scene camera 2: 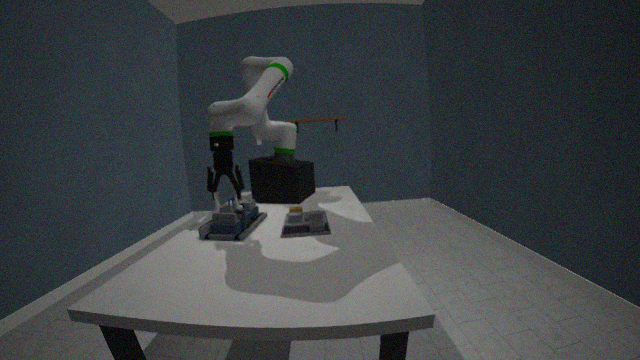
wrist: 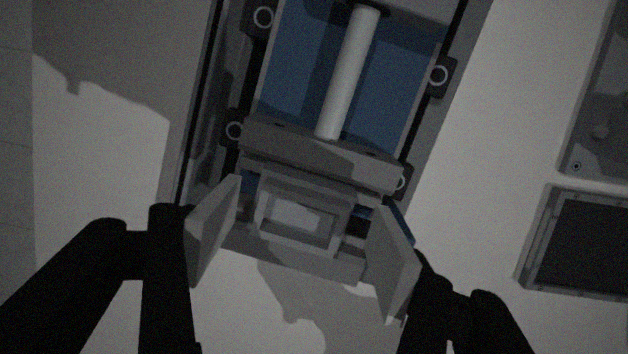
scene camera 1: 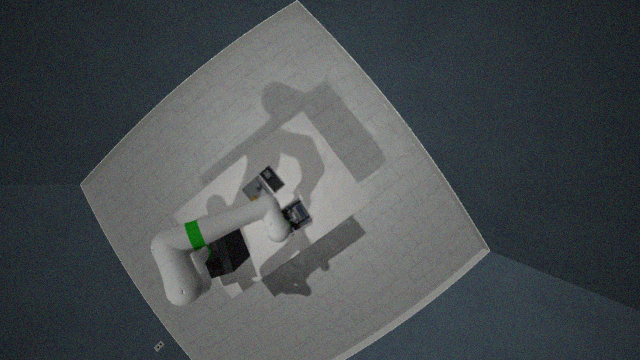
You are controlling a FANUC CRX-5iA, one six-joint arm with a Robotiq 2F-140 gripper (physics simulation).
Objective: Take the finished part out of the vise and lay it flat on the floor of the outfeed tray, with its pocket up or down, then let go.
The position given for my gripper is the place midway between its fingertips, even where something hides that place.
Note:
In view: my gripper [scene camera 2: 227,208].
My gripper also shows in the wrist view [wrist: 304,213].

